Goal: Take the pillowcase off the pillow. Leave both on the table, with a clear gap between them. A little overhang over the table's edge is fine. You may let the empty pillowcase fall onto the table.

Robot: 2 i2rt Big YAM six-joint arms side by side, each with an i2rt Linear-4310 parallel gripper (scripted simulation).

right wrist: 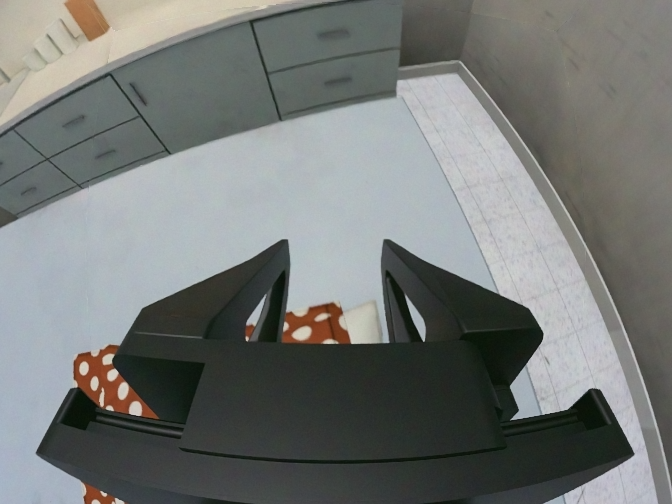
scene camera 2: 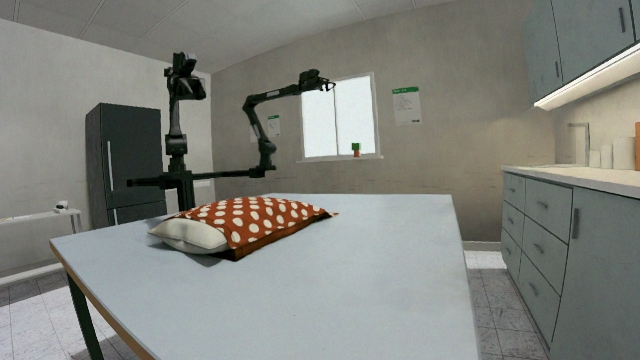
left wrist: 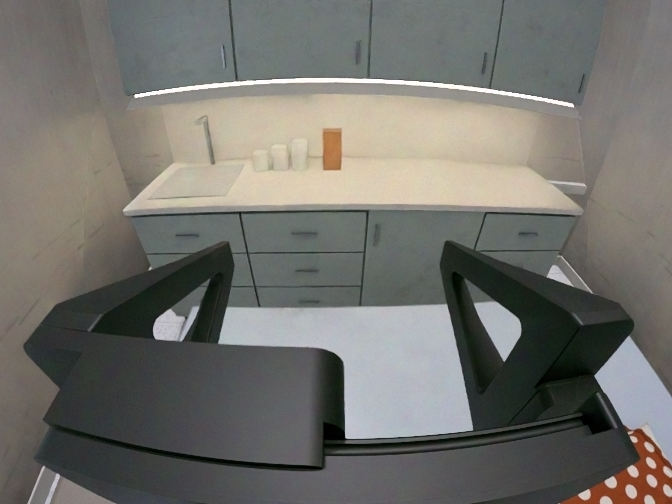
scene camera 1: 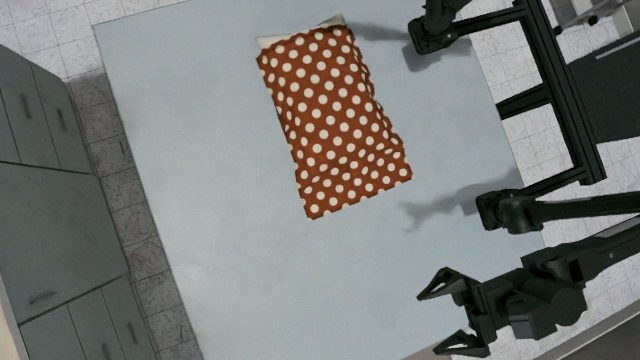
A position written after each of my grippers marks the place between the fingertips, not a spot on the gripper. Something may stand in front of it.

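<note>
There's a cream pillow (scene camera 2: 188, 235) here, and you'd find it in the right wrist view (right wrist: 362, 321) too. A red-brown pillowcase (scene camera 1: 345, 149) is here as well, and scene camera 2 (scene camera 2: 250, 223) also shows it. As for my left gripper (scene camera 1: 425, 325), it's visible in the left wrist view (left wrist: 336, 253) as well, and my right gripper (scene camera 2: 198, 96) is in view too.
</note>
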